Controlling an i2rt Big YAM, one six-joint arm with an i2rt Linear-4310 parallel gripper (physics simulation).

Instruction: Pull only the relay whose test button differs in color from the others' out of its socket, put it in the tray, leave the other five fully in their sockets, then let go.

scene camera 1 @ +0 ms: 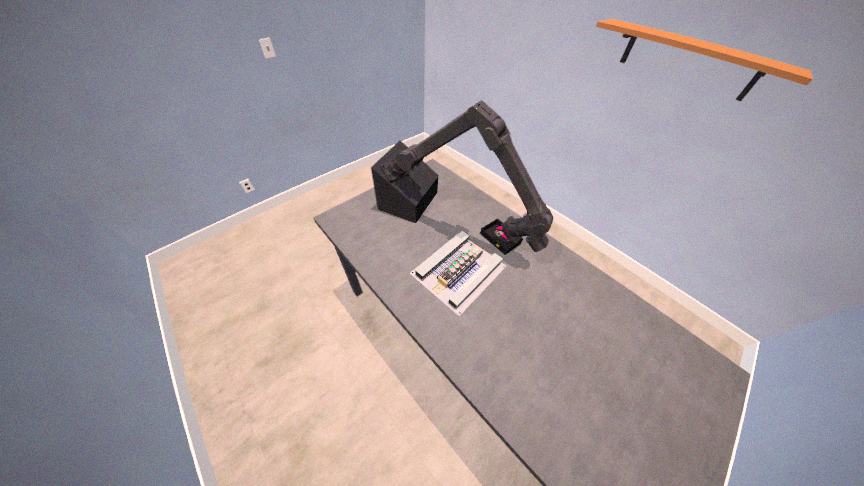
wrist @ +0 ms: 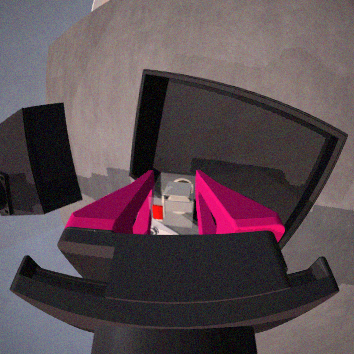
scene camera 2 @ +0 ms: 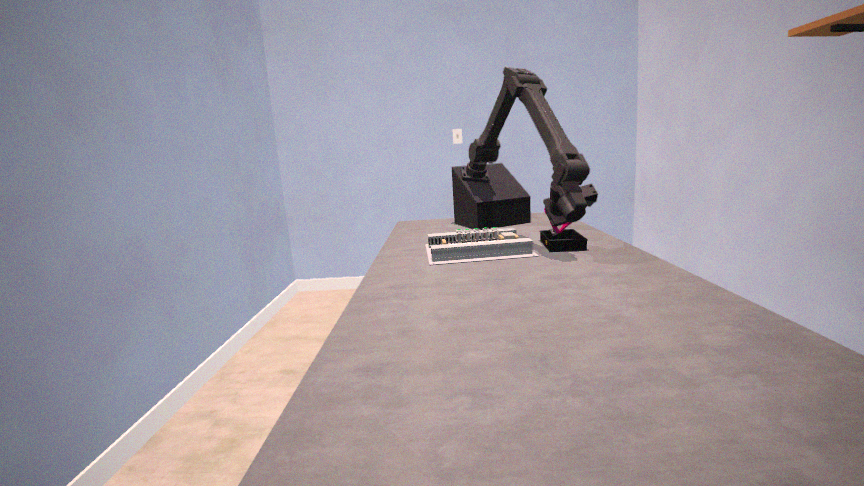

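Pixels of known places: gripper, fingertip midpoint: (scene camera 1: 499, 231) (wrist: 174, 177) (scene camera 2: 557, 228); arm's base, link origin: (scene camera 1: 394, 170) (wrist: 3, 191) (scene camera 2: 474, 176).
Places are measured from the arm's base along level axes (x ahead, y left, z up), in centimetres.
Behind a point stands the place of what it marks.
Note:
My gripper (scene camera 1: 500, 232) @(x 48.7, y 21.3, z -15.7 cm) (scene camera 2: 558, 230) @(x 48.7, y 21.3, z -15.7 cm) (wrist: 174, 177) @(x 48.7, y 21.3, z -15.7 cm) has magenta fingers and is shut on a small clear-grey relay (wrist: 178, 204) @(x 50.7, y 20.9, z -13.8 cm) with a wire loop on top. A red button (wrist: 157, 212) @(x 49.8, y 20.0, z -13.1 cm) shows at the relay's left side in the wrist view. The fingertips are low over the black tray (scene camera 1: 490, 240) @(x 47.9, y 17.1, z -19.7 cm) (scene camera 2: 571, 244) @(x 57.7, y 22.8, z -18.9 cm) (wrist: 153, 112) @(x 42.1, y 24.6, z -19.4 cm), at about the height of its rim in scene camera 2. The relay's lower end is hidden, so contact with the tray floor cannot be told. The other relays (scene camera 1: 462, 261) @(x 49.8, y -4.7, z -14.2 cm) (scene camera 2: 477, 233) @(x 50.4, y -4.6, z -15.2 cm), with green buttons, stand in the socket row on the panel.
The white panel (scene camera 1: 460, 310) @(x 62.3, y -17.9, z -20.7 cm) (scene camera 2: 430, 261) @(x 60.4, y -19.7, z -20.7 cm) with two grey wire ducts (scene camera 1: 476, 281) @(x 59.0, y -6.1, z -16.7 cm) (scene camera 2: 483, 249) @(x 60.0, y -3.9, z -18.2 cm) lies beside the tray. The arm's black base block (scene camera 1: 404, 196) @(x 11.2, y -3.3, z -6.1 cm) (scene camera 2: 504, 211) @(x 11.2, y 10.7, z -14.7 cm) stands at the table's far end. An orange wall shelf (scene camera 1: 703, 49) (scene camera 2: 827, 22) is on the right.

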